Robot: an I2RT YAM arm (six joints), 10 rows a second.
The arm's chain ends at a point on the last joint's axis. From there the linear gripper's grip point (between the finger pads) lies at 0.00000 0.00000 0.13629 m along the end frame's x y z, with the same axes.
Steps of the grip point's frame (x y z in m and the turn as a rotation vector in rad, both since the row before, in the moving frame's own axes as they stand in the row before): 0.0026, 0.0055, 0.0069, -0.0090, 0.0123, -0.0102; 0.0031, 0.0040, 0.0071, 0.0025, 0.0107, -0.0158; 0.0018, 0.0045, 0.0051, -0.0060, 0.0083, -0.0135; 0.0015, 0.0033, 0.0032, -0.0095, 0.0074, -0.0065; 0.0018, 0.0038, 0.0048, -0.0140, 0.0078, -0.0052; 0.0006, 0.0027, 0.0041, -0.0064, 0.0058, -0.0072
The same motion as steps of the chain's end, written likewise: 0.0009, 0.0043, 0.0069, -0.0090, 0.0123, -0.0102; 0.0016, 0.0044, 0.0071, 0.0025, 0.0107, -0.0158; 0.0007, 0.0037, 0.0051, -0.0060, 0.0083, -0.0135; 0.0005, 0.0020, 0.0032, -0.0095, 0.0074, -0.0065; 0.0007, 0.0019, 0.0048, -0.0140, 0.0078, -0.0052; -0.0002, 0.0018, 0.0041, -0.0064, 0.0058, -0.0072
